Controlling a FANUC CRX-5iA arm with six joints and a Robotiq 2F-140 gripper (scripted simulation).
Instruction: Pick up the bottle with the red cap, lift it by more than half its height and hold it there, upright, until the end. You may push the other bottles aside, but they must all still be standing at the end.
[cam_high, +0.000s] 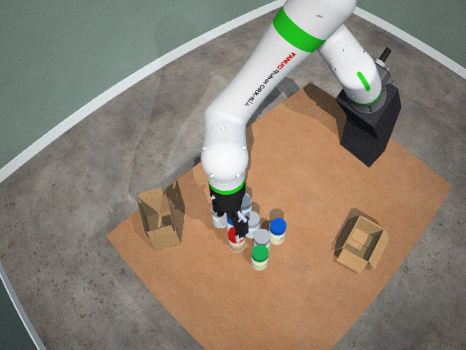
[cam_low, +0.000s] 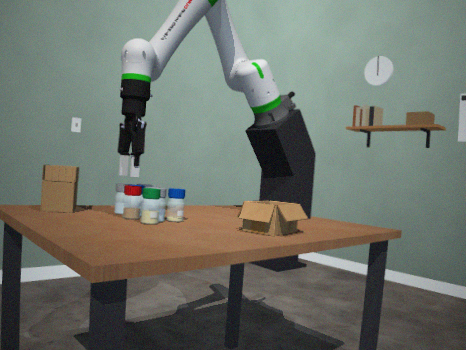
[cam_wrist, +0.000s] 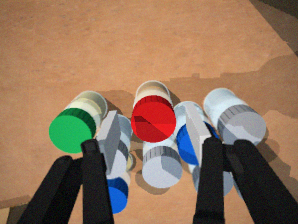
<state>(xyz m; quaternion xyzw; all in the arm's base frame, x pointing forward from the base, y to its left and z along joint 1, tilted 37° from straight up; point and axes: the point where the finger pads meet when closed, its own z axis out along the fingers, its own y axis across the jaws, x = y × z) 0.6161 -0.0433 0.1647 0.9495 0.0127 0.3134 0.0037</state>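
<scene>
My gripper is now 120 mm above the red-capped bottle and 20 mm past it.
</scene>
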